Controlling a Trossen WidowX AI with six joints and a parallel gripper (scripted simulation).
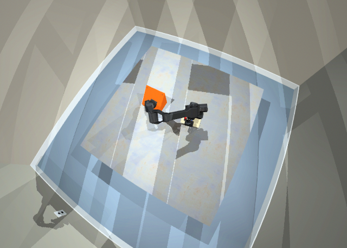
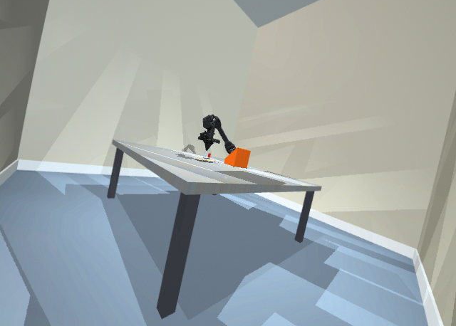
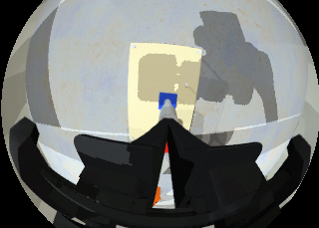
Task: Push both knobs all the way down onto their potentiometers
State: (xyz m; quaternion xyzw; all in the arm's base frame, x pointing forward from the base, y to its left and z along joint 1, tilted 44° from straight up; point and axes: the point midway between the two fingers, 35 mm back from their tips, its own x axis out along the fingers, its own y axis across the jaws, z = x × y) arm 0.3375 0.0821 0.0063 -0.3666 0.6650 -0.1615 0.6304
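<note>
Right now my gripper tip is 40 mm past the red knob, 10 mm to the left of it and 40 mm above it.
</note>
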